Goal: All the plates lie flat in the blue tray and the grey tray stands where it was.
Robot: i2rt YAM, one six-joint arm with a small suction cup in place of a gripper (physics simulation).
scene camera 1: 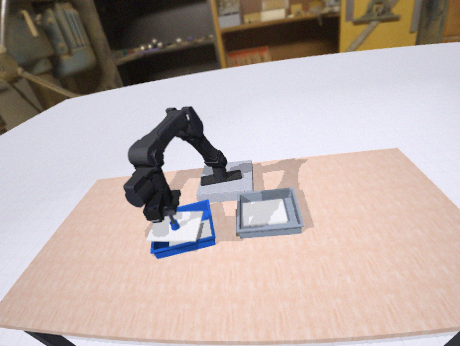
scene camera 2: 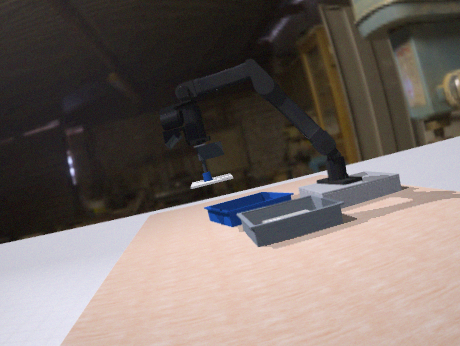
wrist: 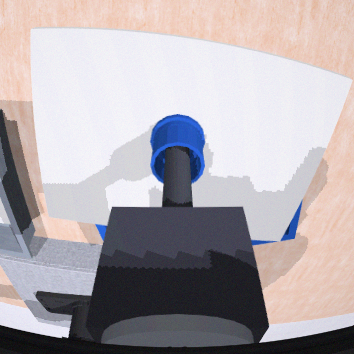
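Seen in the pictures: hand, tool point: [scene camera 1: 176, 229] [wrist: 176, 129]; arm's base, link origin: [scene camera 1: 221, 178] [scene camera 2: 338, 181].
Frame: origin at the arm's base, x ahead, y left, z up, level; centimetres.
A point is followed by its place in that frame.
My gripper, a blue suction cup [scene camera 1: 174, 226] [scene camera 2: 207, 176] [wrist: 177, 150] {z 7.9, x 36.9, y -16.3 cm}, is shut on a white square plate [scene camera 1: 189, 220] {z 9.0, x 34.7, y -11.5 cm} [scene camera 2: 220, 181] {z 8.4, x 35.0, y -7.4 cm} [wrist: 100, 90] {z 8.9, x 40.0, y -12.5 cm}, holding it nearly level by its top face. The held plate hangs above the blue tray [scene camera 1: 185, 249] {z -3.8, x 36.3, y -16.5 cm} [scene camera 2: 232, 217] {z -2.6, x 34.4, y -5.2 cm}, with a gap below it in scene camera 2, and covers much of the tray in scene camera 1. Part of another white plate [scene camera 1: 206, 230] {z -4.5, x 27.9, y -8.5 cm} shows inside the blue tray. The grey tray [scene camera 1: 270, 232] {z -3.2, x 35.8, y 15.9 cm} [scene camera 2: 300, 228] {z -3.8, x 27.0, y 28.6 cm} stands upright beside the blue one, with a white plate [scene camera 1: 265, 212] {z -3.8, x 24.4, y 16.4 cm} [scene camera 2: 287, 215] {z -3.8, x 22.4, y 8.9 cm} inside.
The arm's grey base block [scene camera 1: 225, 195] {z -1.9, x 11.2, y 1.0 cm} [scene camera 2: 372, 188] {z -2.4, x -2.7, y 15.6 cm} [wrist: 55, 262] {z -0.8, x 11.4, y 2.8 cm} stands behind the two trays. All stand on a wooden table top [scene camera 1: 250, 290] {z -5.5, x 55.7, y 5.1 cm} [scene camera 2: 250, 290] {z -5.5, x 46.9, y 53.6 cm}. A narrow strip of table separates the blue tray from the grey tray.
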